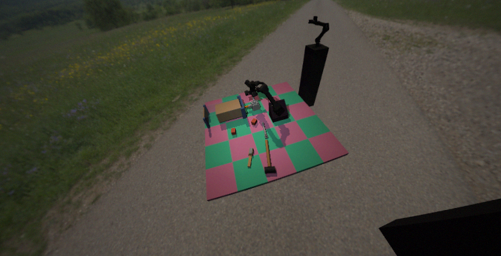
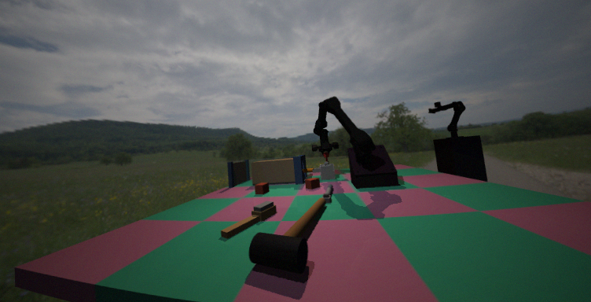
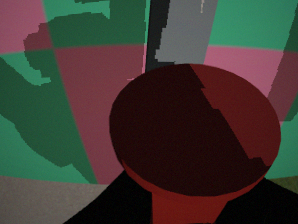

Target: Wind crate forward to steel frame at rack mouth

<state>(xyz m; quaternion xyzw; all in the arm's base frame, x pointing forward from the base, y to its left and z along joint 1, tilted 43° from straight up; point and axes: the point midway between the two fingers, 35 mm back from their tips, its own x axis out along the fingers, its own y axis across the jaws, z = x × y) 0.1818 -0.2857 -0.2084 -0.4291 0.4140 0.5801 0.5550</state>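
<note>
Right now the winch handle is 60 mm to the left of my gripper tip and 30 mm below it. From my gripper tip the other things lie so: grey winch (110 mm to the left, 100 mm below, 10 mm behind); red knob (20 mm to the left); frame (160 mm ahead, 120 mm to the left, 20 mm below).
</note>
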